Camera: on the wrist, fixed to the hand. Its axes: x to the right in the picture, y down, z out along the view.
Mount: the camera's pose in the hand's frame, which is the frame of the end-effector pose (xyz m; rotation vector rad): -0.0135 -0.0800 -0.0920 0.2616 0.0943 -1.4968
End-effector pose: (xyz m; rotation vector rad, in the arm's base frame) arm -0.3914 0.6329 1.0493 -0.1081 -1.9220 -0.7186
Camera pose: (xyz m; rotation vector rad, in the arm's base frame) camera -0.3420 0.5224 1.0295 1.6243 -1.7331 -1.3185
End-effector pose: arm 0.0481 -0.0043 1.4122 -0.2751 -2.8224 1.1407
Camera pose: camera 0.0640 -0.0008 1.5338 1.4351 -1.7829 0.9050
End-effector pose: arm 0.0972 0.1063 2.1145 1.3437 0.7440 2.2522
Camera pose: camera 0.0275 0.1387 2.0189 0.3620 1.4321 0.9951
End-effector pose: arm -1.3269 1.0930 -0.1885 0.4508 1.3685 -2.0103
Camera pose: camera -1.3790 1.2007 -0.1614 0.4144 -1.0960 2.1828
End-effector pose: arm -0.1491 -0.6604 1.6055 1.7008 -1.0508 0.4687
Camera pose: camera -0.0743 -0.5651 1.5863 2.1417 0.5184 -0.3164
